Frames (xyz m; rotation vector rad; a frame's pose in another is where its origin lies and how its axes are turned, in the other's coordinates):
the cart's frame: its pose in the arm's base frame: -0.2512 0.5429 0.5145 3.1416 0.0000 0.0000
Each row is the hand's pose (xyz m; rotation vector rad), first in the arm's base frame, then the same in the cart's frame.
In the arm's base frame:
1: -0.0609 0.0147 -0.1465 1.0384 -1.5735 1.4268
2: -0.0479 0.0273 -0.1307 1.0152 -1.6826 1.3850
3: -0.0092 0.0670 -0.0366 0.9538 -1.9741 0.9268
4: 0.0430 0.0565 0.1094 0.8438 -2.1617 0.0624
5: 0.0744 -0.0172 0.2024 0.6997 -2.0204 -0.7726
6: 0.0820 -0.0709 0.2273 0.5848 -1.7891 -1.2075
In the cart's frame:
1: 0.1903 0.5282 0.6610 -0.9558 1.4086 1.5534
2: 0.2033 0.5156 0.6452 -0.9144 1.3633 1.6562
3: 0.2420 0.4759 0.5511 -0.9523 0.9266 1.9736
4: 0.2942 0.4864 0.4051 -1.0411 0.0644 2.2300
5: 0.3256 0.5601 0.3121 -1.1281 -0.8270 2.1627
6: 0.3332 0.6138 0.2872 -1.2000 -1.3323 1.9740

